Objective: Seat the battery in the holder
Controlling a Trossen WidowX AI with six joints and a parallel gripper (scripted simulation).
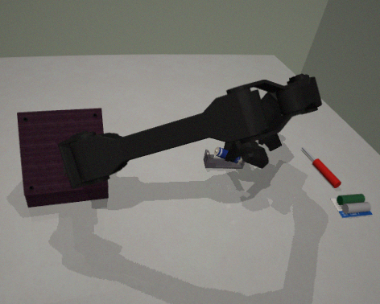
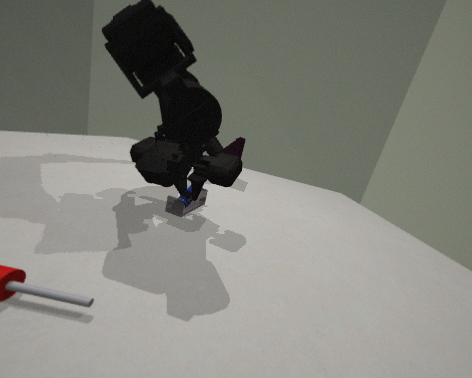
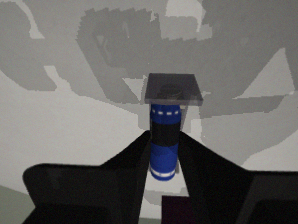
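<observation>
My gripper tip is 1 cm below the blue battery. Also, from my gripper tip: red-handled screwdriver (26 cm ahead, 2 cm to the right, 1 cm below).
</observation>
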